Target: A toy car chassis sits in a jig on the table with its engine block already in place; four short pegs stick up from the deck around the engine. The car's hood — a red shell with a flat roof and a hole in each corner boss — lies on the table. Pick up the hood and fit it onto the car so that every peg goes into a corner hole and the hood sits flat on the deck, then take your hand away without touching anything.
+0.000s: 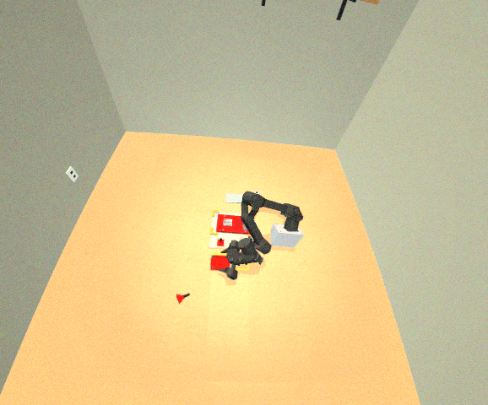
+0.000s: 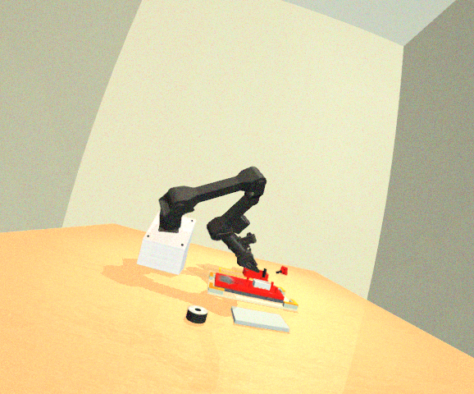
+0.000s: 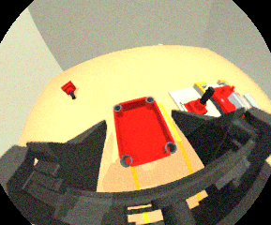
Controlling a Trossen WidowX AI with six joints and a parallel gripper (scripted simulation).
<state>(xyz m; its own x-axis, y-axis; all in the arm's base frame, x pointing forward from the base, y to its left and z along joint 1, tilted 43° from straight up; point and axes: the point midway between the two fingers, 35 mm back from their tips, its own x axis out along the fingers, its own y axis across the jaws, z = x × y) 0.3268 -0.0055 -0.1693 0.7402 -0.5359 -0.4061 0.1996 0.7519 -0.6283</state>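
My gripper tip is now 30 mm above the red hood and 10 mm past it. Also, from my gripper tip: black wheel: 440 mm to the right, 260 mm behind, 30 mm below; grey engine block: 220 mm to the right, 60 mm behind, 10 mm below.
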